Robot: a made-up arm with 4 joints.
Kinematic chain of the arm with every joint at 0, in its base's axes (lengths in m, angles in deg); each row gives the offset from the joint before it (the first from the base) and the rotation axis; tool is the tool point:
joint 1: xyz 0 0 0.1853 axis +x
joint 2: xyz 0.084 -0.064 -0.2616 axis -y
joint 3: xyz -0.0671 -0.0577 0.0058 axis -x
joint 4: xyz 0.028 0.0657 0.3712 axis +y
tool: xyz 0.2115 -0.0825 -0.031
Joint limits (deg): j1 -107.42..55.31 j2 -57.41..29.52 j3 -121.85..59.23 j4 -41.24..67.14
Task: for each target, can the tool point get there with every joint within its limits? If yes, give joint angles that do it. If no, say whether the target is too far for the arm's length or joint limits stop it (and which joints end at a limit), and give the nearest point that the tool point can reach.
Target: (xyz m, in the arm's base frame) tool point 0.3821 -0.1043 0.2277
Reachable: yes | joints -73.07 -31.49 12.84 10.47
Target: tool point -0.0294 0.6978 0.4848
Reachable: no: joint limits stop it (at a limit: joint 1, joint 4) | nearest point 0.0210 0.2922 0.4369 | short by 0.412 m
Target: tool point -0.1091 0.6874 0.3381
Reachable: no: joint limits stop it (at a limit: joint 1, joint 4) | nearest point -0.0234 0.2877 0.3559 | short by 0.409 m
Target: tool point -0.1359 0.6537 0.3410
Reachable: no: joint limits stop it (at a limit: joint 1, joint 2, joint 4) | nearest point -0.0288 0.2865 0.3550 | short by 0.383 m
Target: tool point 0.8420 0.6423 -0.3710
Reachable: no: too far | nearest point 0.3867 0.2811 -0.0581 | short by 0.660 m
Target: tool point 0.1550 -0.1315 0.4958
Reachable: yes | joints -81.09 22.04 -52.92 27.91
